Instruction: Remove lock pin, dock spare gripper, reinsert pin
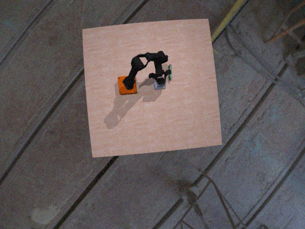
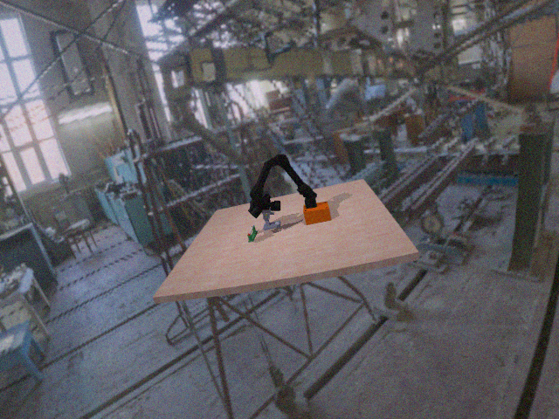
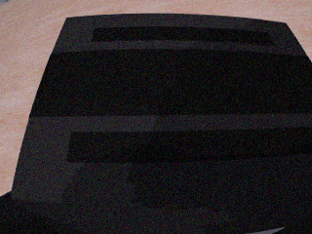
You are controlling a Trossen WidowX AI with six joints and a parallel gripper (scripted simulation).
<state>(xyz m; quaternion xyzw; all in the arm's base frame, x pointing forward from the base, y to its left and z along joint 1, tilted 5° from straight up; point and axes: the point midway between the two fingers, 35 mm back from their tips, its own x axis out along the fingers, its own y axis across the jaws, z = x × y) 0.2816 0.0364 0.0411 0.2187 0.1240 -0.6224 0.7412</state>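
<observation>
Right now my gripper tip is 2 cm to the right of the spare gripper. The rest, counted from my gripper tip: mount 7 cm below, 2 cm to the left; then green bar 13 cm to the left, 10 cm below, 9 cm ahead.
</observation>
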